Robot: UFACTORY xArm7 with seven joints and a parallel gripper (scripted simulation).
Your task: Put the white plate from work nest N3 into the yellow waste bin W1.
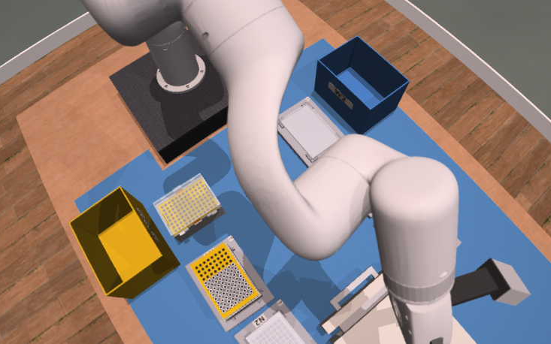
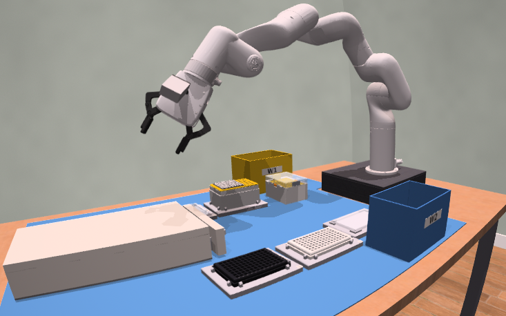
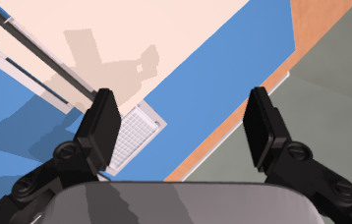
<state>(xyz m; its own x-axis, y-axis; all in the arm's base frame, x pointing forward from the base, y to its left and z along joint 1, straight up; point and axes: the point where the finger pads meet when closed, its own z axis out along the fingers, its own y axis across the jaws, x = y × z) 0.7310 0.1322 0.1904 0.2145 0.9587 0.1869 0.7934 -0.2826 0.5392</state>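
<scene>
Now: the white plate 300 mm behind my hand, 150 mm to the left of it and 240 mm below it. From my hand the other things lie so: black plate: 130 mm behind, 190 mm to the left, 240 mm below; then cooler: 100 mm ahead, 30 mm to the left, 220 mm below; then yellow tip rack: 230 mm behind, 230 mm to the right, 200 mm below.
</scene>
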